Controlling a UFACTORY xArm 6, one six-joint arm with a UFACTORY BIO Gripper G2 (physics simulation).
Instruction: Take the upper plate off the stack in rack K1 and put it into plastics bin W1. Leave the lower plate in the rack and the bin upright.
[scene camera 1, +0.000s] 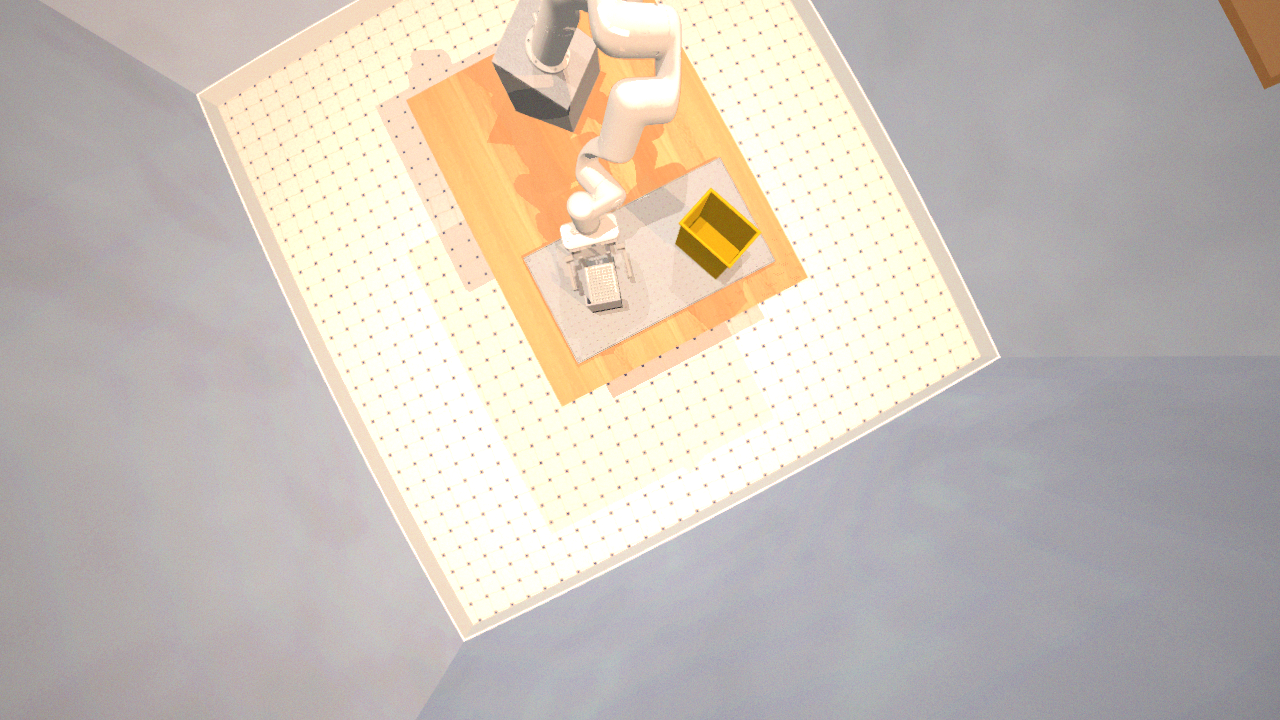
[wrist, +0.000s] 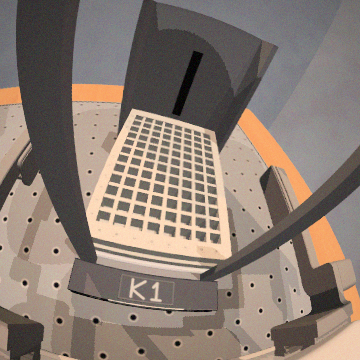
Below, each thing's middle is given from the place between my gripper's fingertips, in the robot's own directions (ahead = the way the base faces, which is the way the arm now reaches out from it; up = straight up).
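Labels:
The cream gridded plate (scene camera 1: 601, 280) has my hand 20 mm above it. There's also the yellow plastics bin W1 (scene camera 1: 714, 234), and that's 350 mm to the left of my hand, 10 mm behind it and 30 mm above it.

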